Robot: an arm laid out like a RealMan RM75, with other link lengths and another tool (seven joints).
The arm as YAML. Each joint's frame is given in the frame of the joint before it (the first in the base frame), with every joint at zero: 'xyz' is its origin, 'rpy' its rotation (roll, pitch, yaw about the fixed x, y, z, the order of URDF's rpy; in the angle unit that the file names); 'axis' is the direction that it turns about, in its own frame. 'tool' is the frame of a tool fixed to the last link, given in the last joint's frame.
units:
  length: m
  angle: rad
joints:
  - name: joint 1
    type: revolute
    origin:
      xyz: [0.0, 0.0, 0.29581]
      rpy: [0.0, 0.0, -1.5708]
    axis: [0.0, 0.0, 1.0]
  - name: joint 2
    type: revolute
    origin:
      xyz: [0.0, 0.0, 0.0]
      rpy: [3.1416, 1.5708, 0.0]
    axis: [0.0, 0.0, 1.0]
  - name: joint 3
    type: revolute
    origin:
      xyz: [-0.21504, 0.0, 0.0]
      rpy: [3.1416, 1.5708, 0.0]
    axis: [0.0, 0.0, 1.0]
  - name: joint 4
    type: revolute
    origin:
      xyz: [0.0, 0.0, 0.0]
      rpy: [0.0, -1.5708, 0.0]
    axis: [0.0, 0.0, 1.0]
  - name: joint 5
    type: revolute
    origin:
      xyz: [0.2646, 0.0, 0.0]
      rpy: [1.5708, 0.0, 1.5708]
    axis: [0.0, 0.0, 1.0]
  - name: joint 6
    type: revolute
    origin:
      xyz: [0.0, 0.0, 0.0]
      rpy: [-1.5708, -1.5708, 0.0]
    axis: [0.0, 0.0, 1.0]
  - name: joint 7
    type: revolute
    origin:
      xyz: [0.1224, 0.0, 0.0]
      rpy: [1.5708, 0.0, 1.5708]
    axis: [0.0, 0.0, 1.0]
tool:
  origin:
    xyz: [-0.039, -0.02, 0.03]
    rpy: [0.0, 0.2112, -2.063]
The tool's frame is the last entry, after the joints.
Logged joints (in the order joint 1, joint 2, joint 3, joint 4, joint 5, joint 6, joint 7), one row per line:
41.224 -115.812 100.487 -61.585 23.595 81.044 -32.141
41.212 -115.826 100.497 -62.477 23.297 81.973 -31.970
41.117 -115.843 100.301 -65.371 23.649 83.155 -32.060
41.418 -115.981 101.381 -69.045 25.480 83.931 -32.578
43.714 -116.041 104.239 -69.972 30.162 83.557 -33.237
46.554 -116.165 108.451 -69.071 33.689 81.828 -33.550
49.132 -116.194 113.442 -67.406 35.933 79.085 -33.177
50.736 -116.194 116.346 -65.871 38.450 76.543 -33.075
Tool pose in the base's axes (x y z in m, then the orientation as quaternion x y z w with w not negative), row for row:
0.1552 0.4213 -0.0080 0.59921 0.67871 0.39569 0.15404
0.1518 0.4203 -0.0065 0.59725 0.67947 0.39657 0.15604
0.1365 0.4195 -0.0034 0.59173 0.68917 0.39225 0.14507
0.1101 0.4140 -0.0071 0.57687 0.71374 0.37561 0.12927
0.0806 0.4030 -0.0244 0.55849 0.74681 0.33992 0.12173
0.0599 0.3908 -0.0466 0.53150 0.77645 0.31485 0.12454
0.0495 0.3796 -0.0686 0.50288 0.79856 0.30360 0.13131
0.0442 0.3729 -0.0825 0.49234 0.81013 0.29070 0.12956
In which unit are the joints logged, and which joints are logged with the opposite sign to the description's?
The joints are logged in degrees. Opposite sign: joint 2, joint 3.
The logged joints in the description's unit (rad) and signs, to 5 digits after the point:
0.71949 2.02130 -1.75383 -1.07486 0.41181 1.41448 -0.56097
0.71929 2.02155 -1.75400 -1.09043 0.40661 1.43070 -0.55798
0.71763 2.02184 -1.75058 -1.14094 0.41275 1.45133 -0.55955
0.72288 2.02425 -1.76943 -1.20506 0.44471 1.46487 -0.56859
0.76295 2.02530 -1.81931 -1.22124 0.52643 1.45834 -0.58010
0.81252 2.02746 -1.89283 -1.20552 0.58798 1.42817 -0.58556
0.85752 2.02797 -1.97994 -1.17646 0.62715 1.38029 -0.57905
0.88551 2.02797 -2.03062 -1.14967 0.67108 1.33593 -0.57727

